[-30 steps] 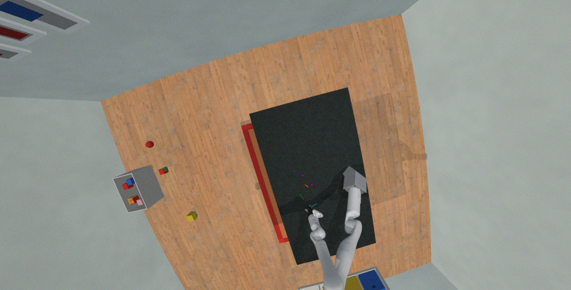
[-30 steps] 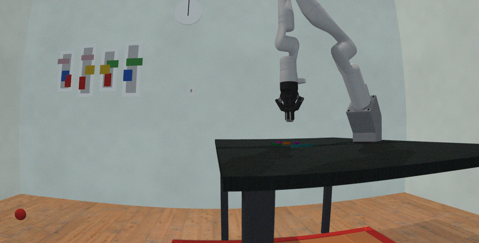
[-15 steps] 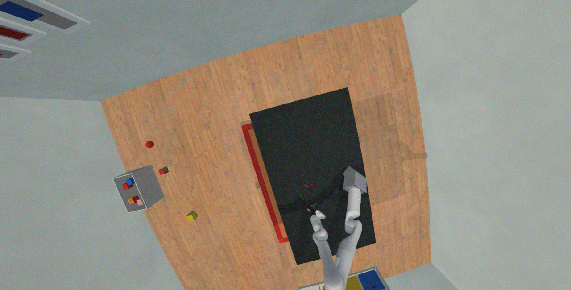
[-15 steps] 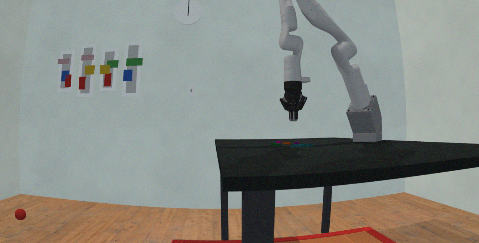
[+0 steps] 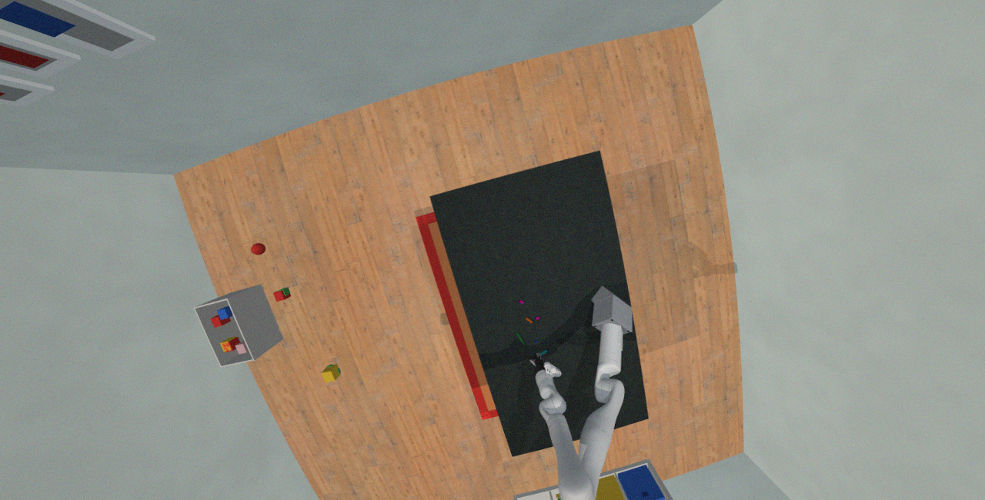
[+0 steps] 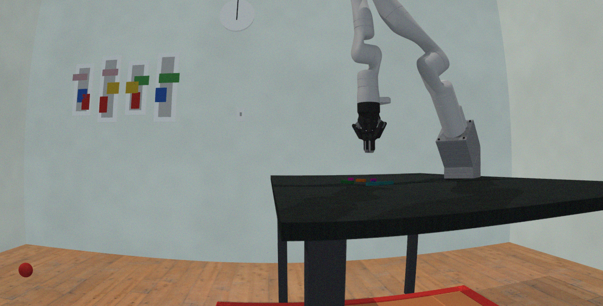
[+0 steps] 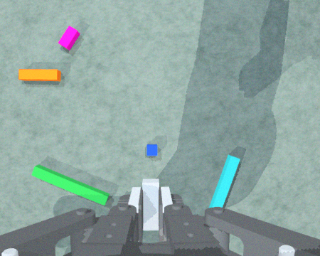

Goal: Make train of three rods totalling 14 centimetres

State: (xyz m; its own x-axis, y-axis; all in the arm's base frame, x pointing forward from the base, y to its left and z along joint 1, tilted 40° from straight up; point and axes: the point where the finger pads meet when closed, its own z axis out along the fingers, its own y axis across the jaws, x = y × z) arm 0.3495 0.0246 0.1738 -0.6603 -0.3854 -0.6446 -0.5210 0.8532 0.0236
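Right now the small blue rod is 120 mm below my hand, 20 mm behind it and 10 mm to the right of it. Also, from my hand: green rod (120 mm below, 60 mm to the right, 60 mm ahead); then turquoise rod (120 mm below, 70 mm to the left, 20 mm behind); then grey rod (10 mm below).
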